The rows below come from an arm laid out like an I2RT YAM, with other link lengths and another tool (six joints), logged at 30 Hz.
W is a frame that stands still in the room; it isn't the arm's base.
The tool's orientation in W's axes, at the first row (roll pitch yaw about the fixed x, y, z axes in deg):
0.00 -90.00 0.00
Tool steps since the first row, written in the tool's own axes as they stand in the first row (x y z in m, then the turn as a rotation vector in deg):
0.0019 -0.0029 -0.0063 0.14 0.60 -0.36
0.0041 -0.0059 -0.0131 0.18 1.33 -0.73
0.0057 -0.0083 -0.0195 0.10 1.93 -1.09
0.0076 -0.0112 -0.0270 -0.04 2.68 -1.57
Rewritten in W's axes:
0.0063 -0.0029 0.0019 0.36 0.60 0.14
0.0131 -0.0059 0.0041 0.73 1.33 0.18
0.0195 -0.0083 0.0057 1.09 1.93 0.10
0.0270 -0.0112 0.0076 1.57 2.68 -0.04

